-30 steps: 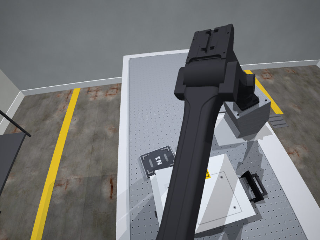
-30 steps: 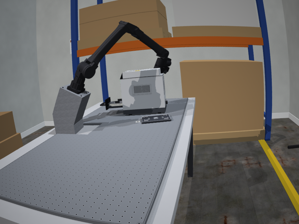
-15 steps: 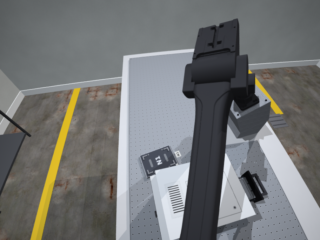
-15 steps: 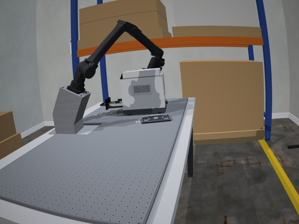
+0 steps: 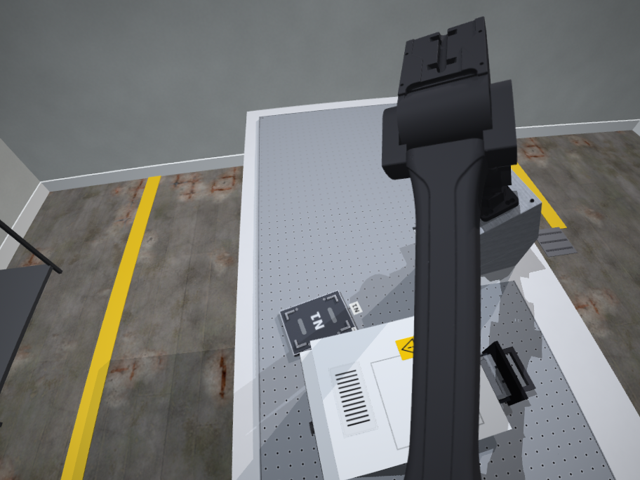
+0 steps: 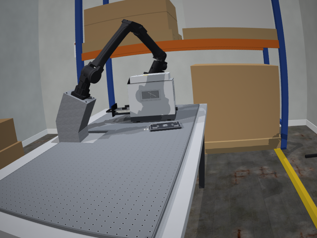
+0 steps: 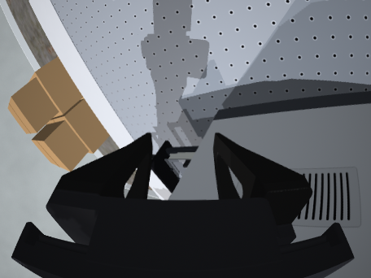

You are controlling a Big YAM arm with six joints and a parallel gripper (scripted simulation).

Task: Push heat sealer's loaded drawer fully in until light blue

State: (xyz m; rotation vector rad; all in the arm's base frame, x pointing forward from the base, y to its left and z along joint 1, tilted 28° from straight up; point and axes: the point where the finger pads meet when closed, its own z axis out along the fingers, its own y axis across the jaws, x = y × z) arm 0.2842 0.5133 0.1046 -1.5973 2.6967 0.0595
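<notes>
My gripper is now 14 cm past the black drawer, 17 cm to the left of it and 13 cm above it. The rest, counted from my hand: white tag (4 cm ahead, 42 cm to the right, 19 cm below).
</notes>
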